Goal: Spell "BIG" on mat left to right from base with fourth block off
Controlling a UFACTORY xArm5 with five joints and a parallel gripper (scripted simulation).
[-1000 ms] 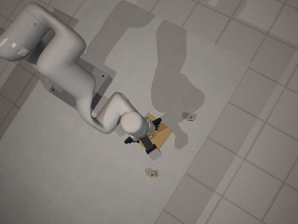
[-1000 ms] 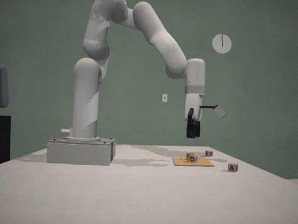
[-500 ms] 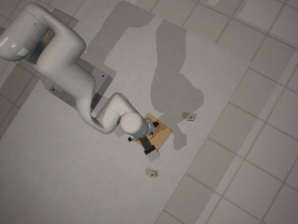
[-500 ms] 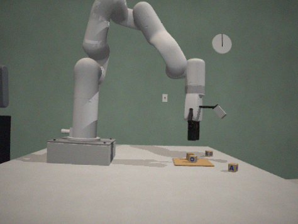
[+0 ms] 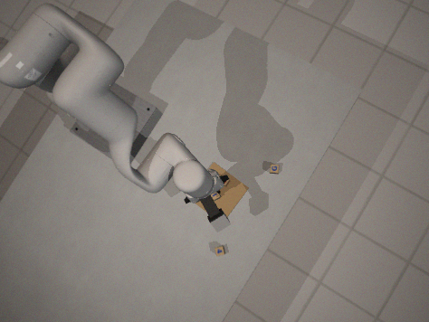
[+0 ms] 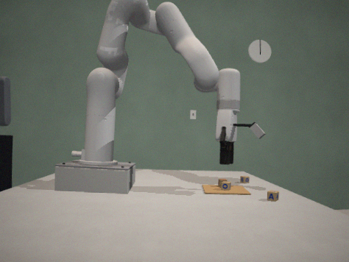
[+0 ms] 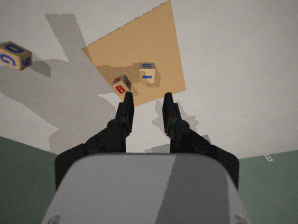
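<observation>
Right now the mat is 1 cm to the left of my hand and 10 cm below it.
</observation>
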